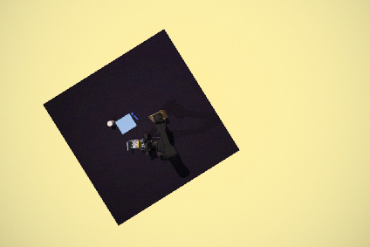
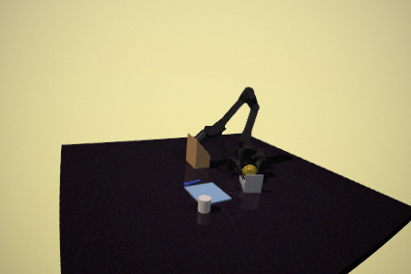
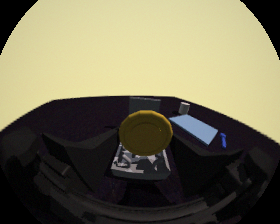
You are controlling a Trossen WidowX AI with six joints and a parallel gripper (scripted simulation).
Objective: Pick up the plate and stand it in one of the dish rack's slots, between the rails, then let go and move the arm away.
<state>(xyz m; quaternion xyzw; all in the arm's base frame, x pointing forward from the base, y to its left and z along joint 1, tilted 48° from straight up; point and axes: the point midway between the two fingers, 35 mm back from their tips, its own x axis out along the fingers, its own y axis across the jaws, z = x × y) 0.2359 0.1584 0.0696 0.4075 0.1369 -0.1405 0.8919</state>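
Now: gripper tip 1 cm past the yellow plate. Round my gripper tip: light blue mat: 21 cm to the right, 5 cm below, 4 cm ahead; then blue stick: 25 cm to the right, 6 cm behind, 5 cm below; then dish rack: 3 cm below, 2 cm ahead, 1 cm to the right.
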